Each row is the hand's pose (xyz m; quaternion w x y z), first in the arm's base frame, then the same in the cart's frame.
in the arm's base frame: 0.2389 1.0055 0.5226 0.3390 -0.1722 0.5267 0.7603
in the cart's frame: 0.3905 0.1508 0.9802 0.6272 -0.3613 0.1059 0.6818
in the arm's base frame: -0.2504 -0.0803 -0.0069 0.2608 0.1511 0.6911 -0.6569
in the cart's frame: 0.6561 -0.3915 -0.1748 0.4453 0.5448 0.6313 -0.3262
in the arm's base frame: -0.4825 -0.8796 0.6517 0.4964 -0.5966 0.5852 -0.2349
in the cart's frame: 0.0811 -1.2377 -0.4574 0.8260 -0.2262 0.3786 -0.3509
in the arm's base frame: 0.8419 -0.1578 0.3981 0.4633 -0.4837 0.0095 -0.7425
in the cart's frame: 0.9732 -1.0093 0.7638 0.4707 0.0478 0.0305 -0.8805
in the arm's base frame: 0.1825 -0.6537 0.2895 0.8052 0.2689 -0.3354 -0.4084
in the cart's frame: 0.7338 -1.1494 -0.0208 0.4310 0.6007 -0.5604 -0.3732
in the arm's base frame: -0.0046 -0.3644 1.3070 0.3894 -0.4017 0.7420 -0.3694
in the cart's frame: -0.2277 -1.2240 0.4523 0.7446 -0.0167 0.5812 -0.3278
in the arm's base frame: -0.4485 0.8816 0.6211 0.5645 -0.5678 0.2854 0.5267
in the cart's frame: -0.0743 0.2580 0.4605 0.7970 -0.5499 -0.1099 0.2245
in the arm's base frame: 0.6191 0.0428 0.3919 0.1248 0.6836 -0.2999 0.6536
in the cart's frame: 0.8260 -0.7555 0.7021 0.1619 -0.2960 0.5340 -0.7753
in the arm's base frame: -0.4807 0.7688 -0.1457 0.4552 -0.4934 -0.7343 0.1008
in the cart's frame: 0.5378 0.4667 0.0321 0.1925 -0.3983 -0.8193 -0.3648
